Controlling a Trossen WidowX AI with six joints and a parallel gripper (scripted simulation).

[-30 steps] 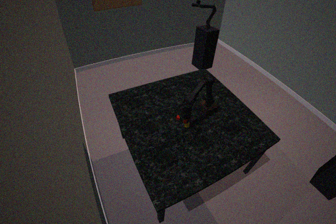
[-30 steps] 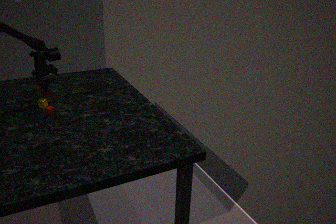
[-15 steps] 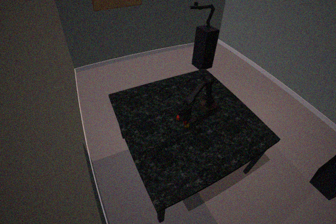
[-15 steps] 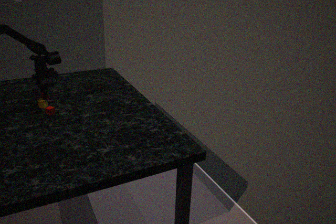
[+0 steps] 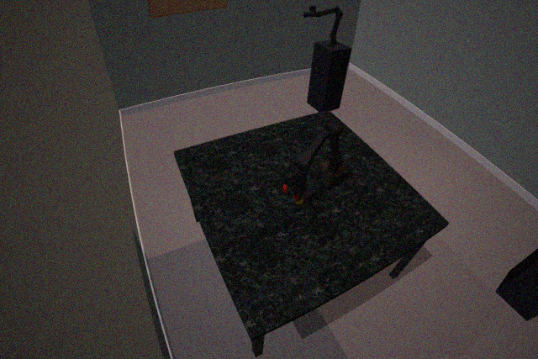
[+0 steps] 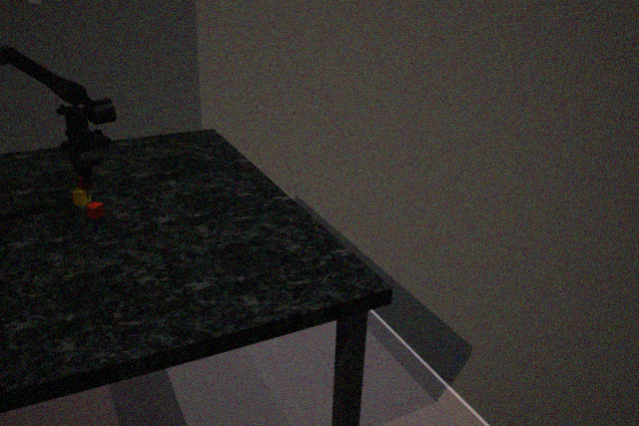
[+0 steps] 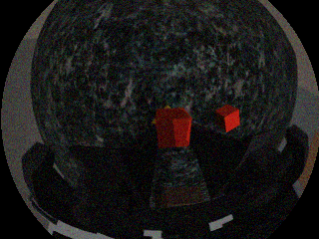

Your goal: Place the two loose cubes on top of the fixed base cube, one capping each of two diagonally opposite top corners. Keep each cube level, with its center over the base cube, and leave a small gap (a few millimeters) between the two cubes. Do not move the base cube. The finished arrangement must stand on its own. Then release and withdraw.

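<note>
My gripper tip is now 40 mm above the yellow cube and 20 mm past it.
</note>
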